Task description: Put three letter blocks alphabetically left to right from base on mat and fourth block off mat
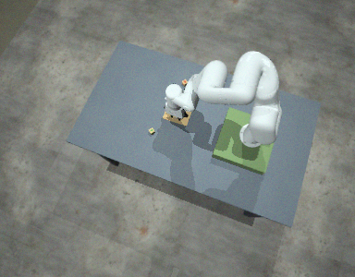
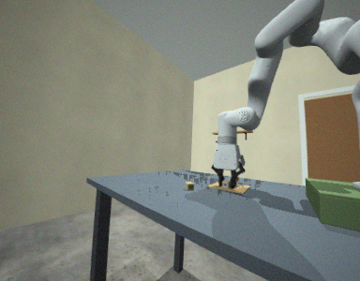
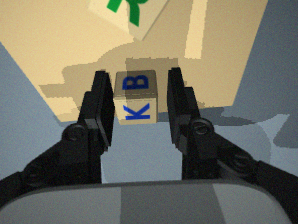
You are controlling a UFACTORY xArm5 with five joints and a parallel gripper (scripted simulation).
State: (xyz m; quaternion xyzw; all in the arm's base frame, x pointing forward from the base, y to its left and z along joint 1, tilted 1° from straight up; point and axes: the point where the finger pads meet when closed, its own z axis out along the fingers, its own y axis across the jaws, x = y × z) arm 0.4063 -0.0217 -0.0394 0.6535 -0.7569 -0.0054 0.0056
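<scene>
My gripper is now 4 cm to the left of the mat and 2 cm above it. Also, from my hand: block: 10 cm ahead, 12 cm to the left, 1 cm below.
</scene>
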